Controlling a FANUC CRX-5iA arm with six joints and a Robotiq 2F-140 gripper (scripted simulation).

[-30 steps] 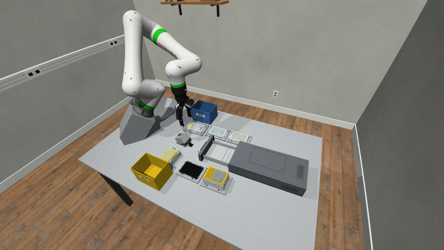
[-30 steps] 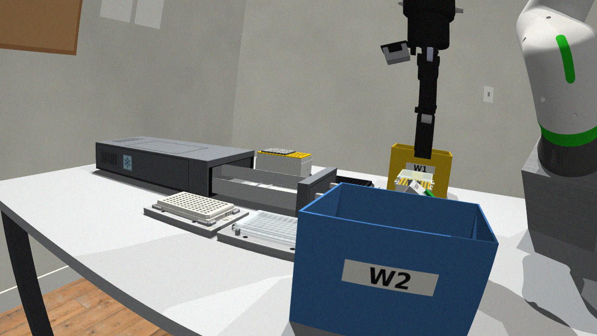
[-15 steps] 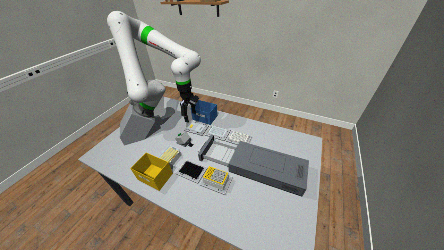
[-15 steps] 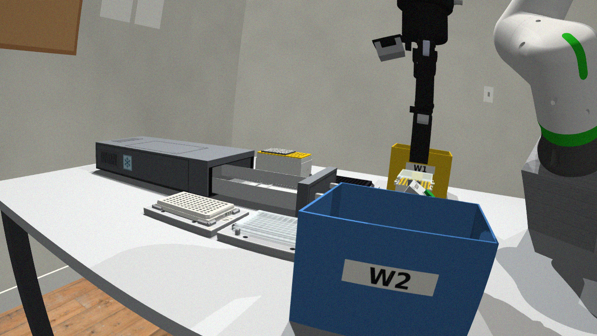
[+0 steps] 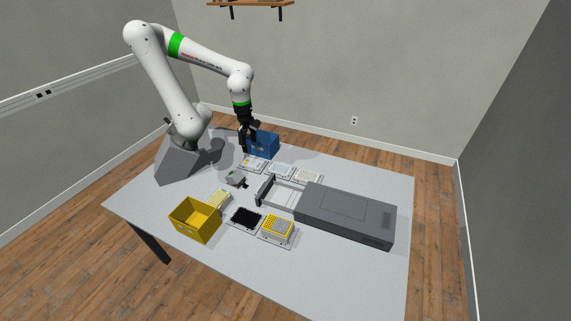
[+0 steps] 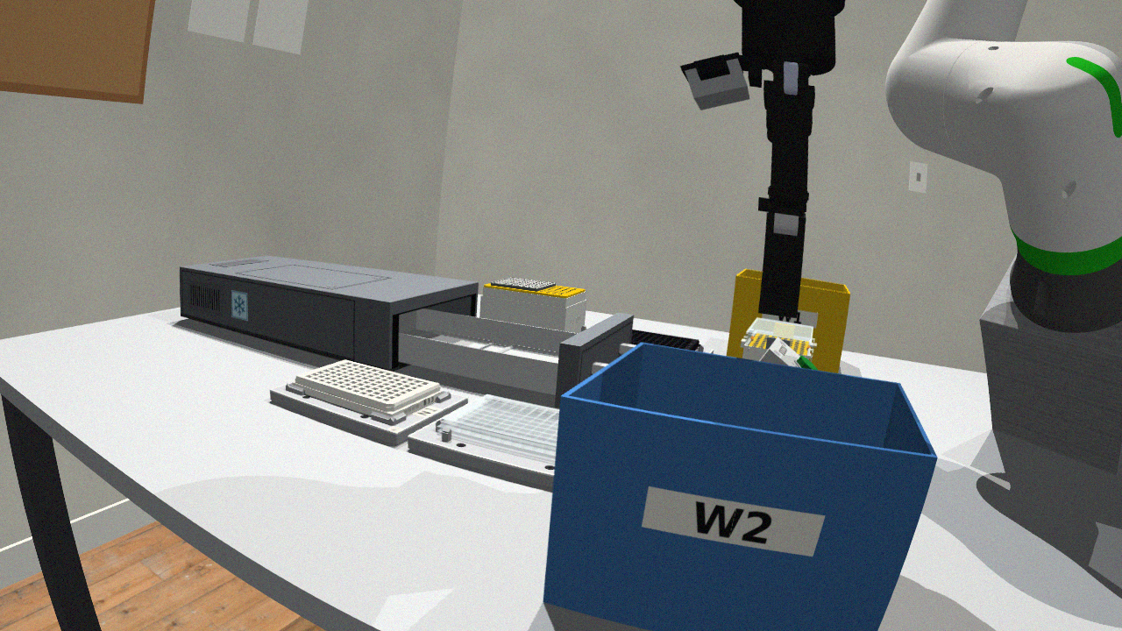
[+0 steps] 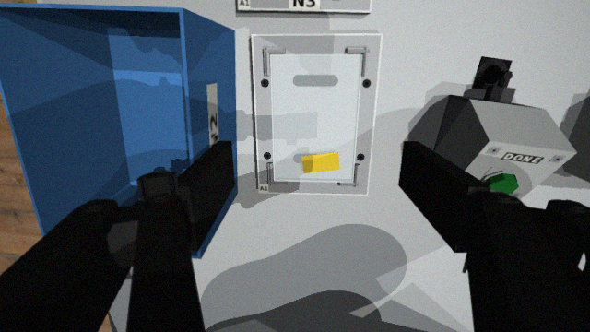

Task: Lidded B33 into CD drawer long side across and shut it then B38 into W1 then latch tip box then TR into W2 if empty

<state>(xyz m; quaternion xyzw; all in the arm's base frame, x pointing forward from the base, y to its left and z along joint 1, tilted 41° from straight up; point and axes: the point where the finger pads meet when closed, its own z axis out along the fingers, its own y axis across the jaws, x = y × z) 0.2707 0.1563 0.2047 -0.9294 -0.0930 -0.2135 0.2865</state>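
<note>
Now: hand 15 cm above the clear plate lid. From my hand the other things lie so: clear plate: 17 cm ahead, 6 cm to the left, 15 cm below; then DONE key box: 3 cm ahead, 16 cm to the right, 11 cm below; then blue bin W2: 4 cm behind, 14 cm to the left, 13 cm below.
</note>
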